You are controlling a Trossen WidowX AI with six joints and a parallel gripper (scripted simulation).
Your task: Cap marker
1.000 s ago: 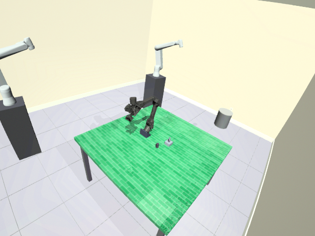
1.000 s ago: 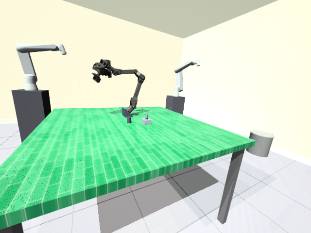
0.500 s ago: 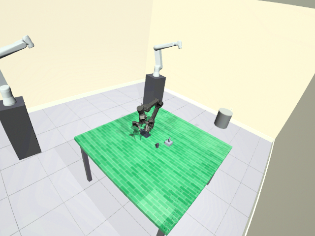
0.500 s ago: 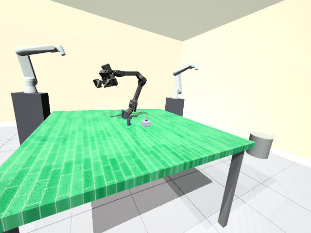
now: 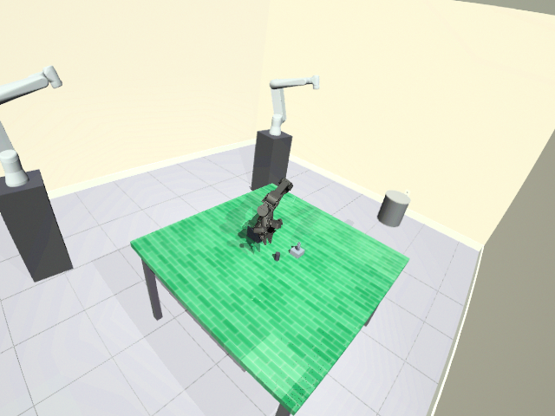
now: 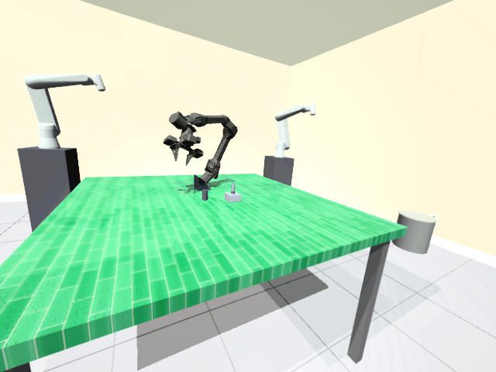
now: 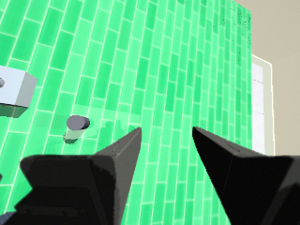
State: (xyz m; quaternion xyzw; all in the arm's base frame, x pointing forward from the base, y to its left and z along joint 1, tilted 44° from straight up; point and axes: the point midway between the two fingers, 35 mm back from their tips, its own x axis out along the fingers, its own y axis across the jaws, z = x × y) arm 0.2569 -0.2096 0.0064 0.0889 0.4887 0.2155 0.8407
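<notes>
The dark cylindrical cap is 160 mm below my gripper tip, 120 mm to the left of it and 20 mm behind it. Round my gripper tip: light grey holder block (260 mm to the left, 170 mm below, 20 mm ahead).
</notes>
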